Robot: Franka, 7 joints.
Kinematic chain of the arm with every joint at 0, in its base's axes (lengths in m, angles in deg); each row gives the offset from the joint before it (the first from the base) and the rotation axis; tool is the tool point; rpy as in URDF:
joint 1: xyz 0 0 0.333 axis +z
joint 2: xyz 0 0 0 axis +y
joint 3: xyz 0 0 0.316 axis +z
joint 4: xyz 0.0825 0 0 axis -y
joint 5: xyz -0.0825 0 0.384 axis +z
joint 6: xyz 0 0 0 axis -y
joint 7: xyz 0.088 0 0 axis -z
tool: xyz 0 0 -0.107 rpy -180 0 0
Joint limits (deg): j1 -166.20..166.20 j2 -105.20..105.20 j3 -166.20..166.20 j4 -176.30..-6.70 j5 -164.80..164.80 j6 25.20..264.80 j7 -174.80..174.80
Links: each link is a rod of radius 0.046 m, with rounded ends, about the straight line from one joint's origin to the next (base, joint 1, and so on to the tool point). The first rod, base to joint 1, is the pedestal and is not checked.
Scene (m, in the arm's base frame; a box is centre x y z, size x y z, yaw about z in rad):
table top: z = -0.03
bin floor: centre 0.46 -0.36 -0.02 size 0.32 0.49 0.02 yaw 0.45
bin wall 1: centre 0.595 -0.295 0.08 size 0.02 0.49 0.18 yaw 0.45
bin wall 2: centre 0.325 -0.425 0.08 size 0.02 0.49 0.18 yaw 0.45
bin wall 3: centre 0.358 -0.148 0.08 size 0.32 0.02 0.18 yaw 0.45
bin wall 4: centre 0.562 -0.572 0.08 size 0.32 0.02 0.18 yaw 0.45
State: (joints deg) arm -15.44 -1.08 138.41 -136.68 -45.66 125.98 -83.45
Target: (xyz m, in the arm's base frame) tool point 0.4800 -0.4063 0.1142
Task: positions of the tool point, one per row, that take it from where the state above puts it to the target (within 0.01 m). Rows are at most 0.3 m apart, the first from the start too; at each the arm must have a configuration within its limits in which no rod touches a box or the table.
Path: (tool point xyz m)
1: -0.0336 0.5056 0.3646
2: 0.2073 0.4860 0.4069
3: 0.4246 0.3508 0.4260
4: 0.5632 0.1231 0.4193
5: 0.5851 -0.1492 0.3889
6: 0.4800 -0.4063 0.3413
7: 0.4836 -0.4195 0.2339
8: 0.4800 -0.4063 0.1142

